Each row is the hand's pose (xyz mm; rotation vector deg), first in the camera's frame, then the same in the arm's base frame.
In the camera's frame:
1: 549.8 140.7 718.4 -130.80 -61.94 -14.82
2: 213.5 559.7 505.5 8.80 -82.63 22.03
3: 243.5 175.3 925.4 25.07 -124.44 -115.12
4: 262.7 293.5 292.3 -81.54 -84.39 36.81
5: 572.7 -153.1 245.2 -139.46 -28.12 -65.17
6: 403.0 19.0 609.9 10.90 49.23 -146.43
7: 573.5 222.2 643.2 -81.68 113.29 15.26
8: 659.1 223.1 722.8 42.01 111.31 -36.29
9: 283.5 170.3 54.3 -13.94 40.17 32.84
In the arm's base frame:
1: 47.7 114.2 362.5 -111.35 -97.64 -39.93
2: -290.3 415.7 3.5 23.91 -109.33 41.93
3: -305.9 7.8 401.4 78.10 -116.82 -108.29
4: -54.8 218.9 -153.1 -74.88 -124.23 28.31
5: 387.4 -78.3 -35.3 -107.67 -57.66 -87.48
6: 22.7 -33.4 202.2 32.93 40.23 -114.48
7: 69.3 209.2 304.4 -94.25 73.87 7.57
8: 103.2 228.0 414.7 26.87 91.16 -7.77
9: 114.3 148.0 -349.7 -25.67 9.22 49.71

